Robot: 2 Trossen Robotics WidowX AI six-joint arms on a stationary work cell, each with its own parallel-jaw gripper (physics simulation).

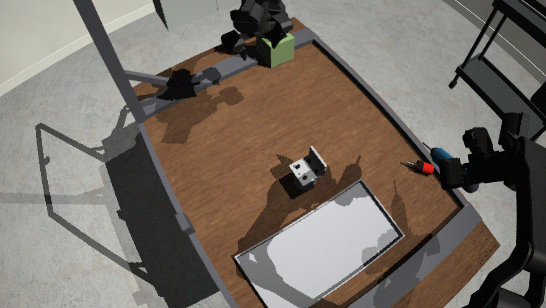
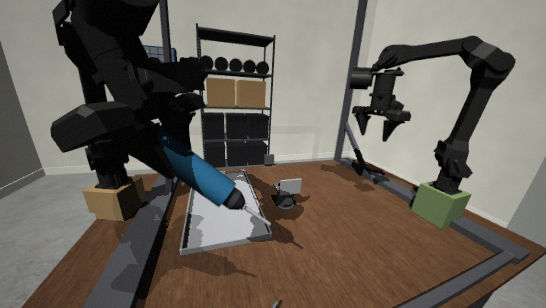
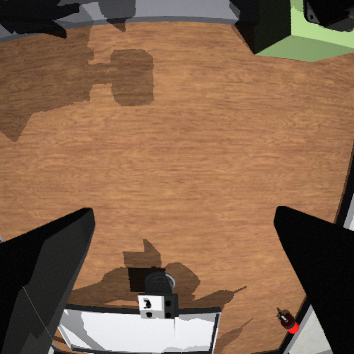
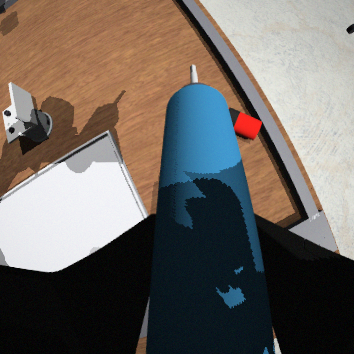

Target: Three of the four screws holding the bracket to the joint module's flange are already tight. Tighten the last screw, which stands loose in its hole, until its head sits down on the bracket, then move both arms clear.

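Where they show: left gripper, fingertip midpoint: (image 1: 259, 53) (image 2: 372, 138) (image 3: 185, 216); right gripper, fingertip midpoint: (image 2: 181, 170) (image 4: 201, 221); left arm's base, link origin: (image 2: 445, 188); right arm's base, link origin: (image 2: 114, 183).
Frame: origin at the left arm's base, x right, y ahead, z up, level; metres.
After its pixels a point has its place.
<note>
The pale bracket (image 1: 318, 162) {x 0.178, y 0.480, z -0.017 m} (image 2: 290, 186) {x 0.172, y 0.474, z -0.019 m} (image 3: 158, 306) {x 0.206, y 0.467, z -0.040 m} (image 4: 21, 103) {x 0.172, y 0.476, z -0.016 m} sits on the dark joint module (image 1: 306, 184) (image 2: 285, 201) {x 0.181, y 0.482, z -0.078 m} (image 3: 159, 283) {x 0.204, y 0.443, z -0.076 m} (image 4: 42, 126) {x 0.187, y 0.492, z -0.082 m} on the table. Dark screw spots show on its face; one spot (image 3: 147, 303) {x 0.224, y 0.449, z -0.033 m} looks larger, but I cannot tell how high any head stands. My right gripper (image 2: 167, 142) (image 4: 201, 221) {x -0.014, y 0.743, z 0.141 m} is shut on a blue screwdriver (image 1: 441, 153) {x -0.029, y 0.688, z 0.140 m} (image 2: 202, 175) {x -0.045, y 0.714, z 0.145 m} (image 4: 200, 130) {x -0.032, y 0.705, z 0.152 m}, whose bit points away from the gripper, above the table and apart from the bracket. My left gripper (image 2: 374, 134) {x 0.169, y 0.179, z 0.129 m} (image 3: 185, 216) {x 0.169, y 0.179, z 0.129 m} is open and empty, high above the table and away from the bracket.
A white tray (image 1: 295, 220) {x 0.303, y 0.563, z -0.091 m} (image 2: 225, 244) {x 0.072, y 0.683, z -0.098 m} (image 3: 140, 332) {x 0.267, y 0.662, z -0.103 m} (image 4: 75, 215) {x 0.198, y 0.671, z -0.103 m} lies beside the joint module. A red-handled tool (image 1: 424, 168) {x -0.121, y 0.666, z -0.077 m} (image 3: 288, 322) {x -0.117, y 0.638, z -0.080 m} (image 4: 248, 125) {x -0.136, y 0.674, z -0.073 m} lies near the table's edge rail. A green block (image 1: 281, 53) {x 0.005, y 0.050, z -0.053 m} (image 2: 440, 206) {x -0.026, y 0.050, z -0.041 m} (image 3: 312, 47) {x 0.000, y 0.050, z -0.032 m} carries the left arm's base.
</note>
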